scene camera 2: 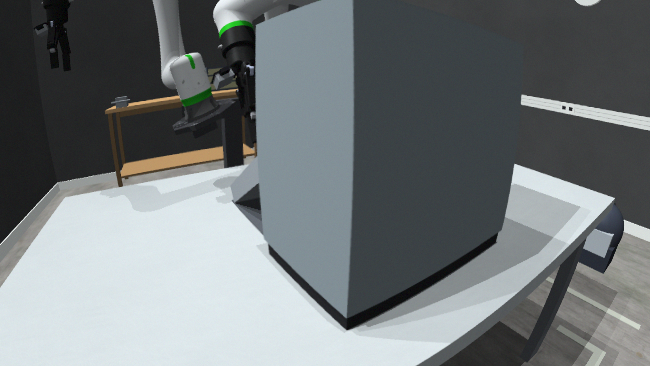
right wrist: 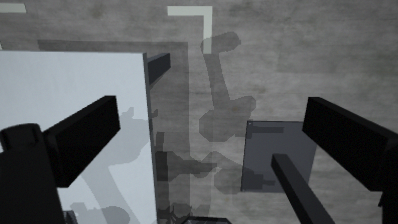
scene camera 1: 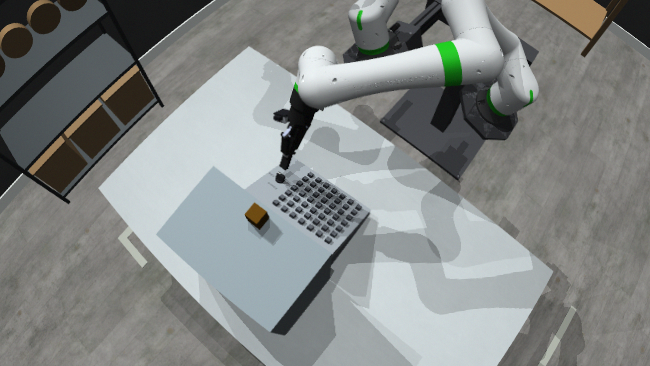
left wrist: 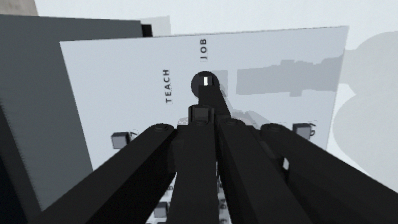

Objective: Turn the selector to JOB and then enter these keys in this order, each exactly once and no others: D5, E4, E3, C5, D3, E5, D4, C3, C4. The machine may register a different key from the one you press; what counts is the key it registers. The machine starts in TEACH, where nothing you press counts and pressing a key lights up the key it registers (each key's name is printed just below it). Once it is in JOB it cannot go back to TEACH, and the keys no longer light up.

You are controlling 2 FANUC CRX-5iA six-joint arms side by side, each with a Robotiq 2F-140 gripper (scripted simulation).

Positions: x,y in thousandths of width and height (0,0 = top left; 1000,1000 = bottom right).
In view: my left gripper (scene camera 2: 398,387), my right gripper (scene camera 2: 95,190), a sloped key panel (left wrist: 720,346) and a tall grey cabinet (scene camera 1: 401,717).
My left gripper also shows in scene camera 1 (scene camera 1: 436,458) and in the left wrist view (left wrist: 524,453). My right gripper shows as well in the right wrist view (right wrist: 531,507). The tall grey cabinet also shows in the left wrist view (left wrist: 129,699).
